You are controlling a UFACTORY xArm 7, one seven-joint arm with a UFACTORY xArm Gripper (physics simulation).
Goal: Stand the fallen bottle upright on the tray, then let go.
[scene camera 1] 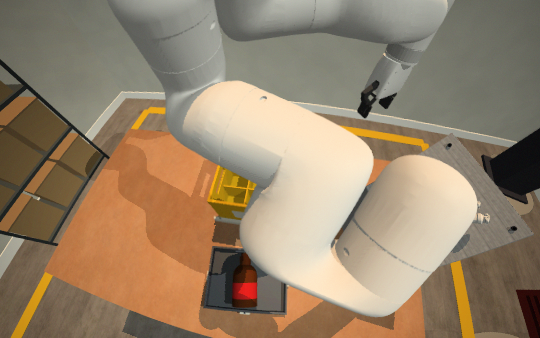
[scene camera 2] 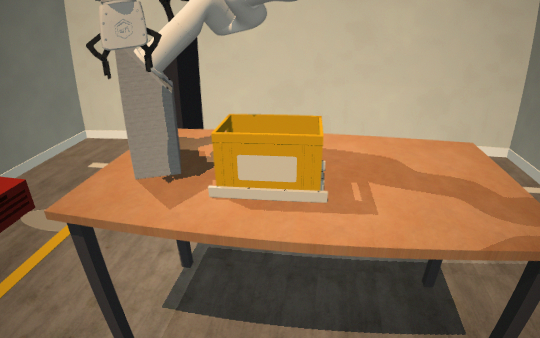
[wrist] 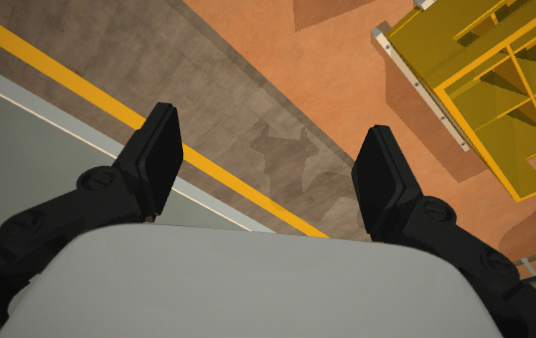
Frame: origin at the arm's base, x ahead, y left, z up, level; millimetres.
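Seen in the pictures: gripper, fingertip midpoint: [scene camera 1: 372, 110] [scene camera 2: 129, 74] [wrist: 271, 140].
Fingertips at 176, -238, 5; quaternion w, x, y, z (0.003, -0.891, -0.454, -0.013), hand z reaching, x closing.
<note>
A point is followed by its place in that frame, as x, y, z.
A brown bottle [scene camera 1: 245, 275] @[336, 269, -255] with a red label lies on its side in the dark grey tray [scene camera 1: 220, 290] @[395, 350, -328], its neck towards the yellow crate. The arm covers part of the neck and the tray's right back corner in scene camera 1. The bottle does not show in scene camera 2 or the wrist view. My gripper [scene camera 1: 375, 107] @[176, -238, 5] [scene camera 2: 128, 73] @[176, -238, 5] [wrist: 271, 140] @[176, -238, 5] is open and empty. It is high up and well away from the bottle, on the far side of the crate from the tray, over the floor beside the table edge in the wrist view.
A yellow divided crate [scene camera 1: 229, 209] @[462, 122, -206] [scene camera 2: 227, 165] @[346, -108, -244] [wrist: 425, 45] @[305, -96, -237] stands on the orange-brown table [scene camera 1: 100, 225] @[963, 407, -333] [scene camera 2: 425, 220] @[846, -36, -334] [wrist: 325, 75] @[328, -220, -333], with a white strip [scene camera 2: 267, 194] @[448, -88, -316] [wrist: 417, 85] @[402, -98, -303] along its base. A grey pedestal [scene camera 1: 500, 200] @[-78, -18, 84] [scene camera 2: 150, 125] @[75, -95, -167] carries the arm. A shelf rack [scene camera 1: 80, 132] with boxes stands left.
</note>
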